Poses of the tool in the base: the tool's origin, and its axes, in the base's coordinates. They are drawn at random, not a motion.
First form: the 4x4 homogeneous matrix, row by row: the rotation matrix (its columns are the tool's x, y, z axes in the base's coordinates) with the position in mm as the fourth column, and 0 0 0 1 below. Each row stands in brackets.
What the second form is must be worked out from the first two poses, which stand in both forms.
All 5 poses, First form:
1: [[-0.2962 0.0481 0.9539 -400.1], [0.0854 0.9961 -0.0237 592.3], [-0.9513 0.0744 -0.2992 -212.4], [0 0 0 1]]
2: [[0.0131 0.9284 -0.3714 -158.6], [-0.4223 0.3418 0.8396 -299.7], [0.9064 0.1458 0.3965 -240.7], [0 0 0 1]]
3: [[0.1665 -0.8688 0.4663 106.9], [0.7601 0.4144 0.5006 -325.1], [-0.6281 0.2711 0.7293 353.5], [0 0 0 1]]
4: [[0.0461 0.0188 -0.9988 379.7], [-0.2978 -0.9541 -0.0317 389.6], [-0.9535 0.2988 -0.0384 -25.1], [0 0 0 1]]
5: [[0.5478 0.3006 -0.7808 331.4], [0.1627 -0.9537 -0.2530 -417.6], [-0.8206 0.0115 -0.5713 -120.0], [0 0 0 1]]
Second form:
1: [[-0.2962 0.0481 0.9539 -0.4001], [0.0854 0.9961 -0.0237 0.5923], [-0.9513 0.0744 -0.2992 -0.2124], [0 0 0 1]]
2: [[0.0131 0.9284 -0.3714 -0.1586], [-0.4223 0.3418 0.8396 -0.2997], [0.9064 0.1458 0.3965 -0.2407], [0 0 0 1]]
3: [[0.1665 -0.8688 0.4663 0.1069], [0.7601 0.4144 0.5006 -0.3251], [-0.6281 0.2711 0.7293 0.3535], [0 0 0 1]]
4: [[0.0461 0.0188 -0.9988 0.3797], [-0.2978 -0.9541 -0.0317 0.3896], [-0.9535 0.2988 -0.0384 -0.0251], [0 0 0 1]]
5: [[0.5478 0.3006 -0.7808 0.3314], [0.1627 -0.9537 -0.2530 -0.4176], [-0.8206 0.0115 -0.5713 -0.1200], [0 0 0 1]]
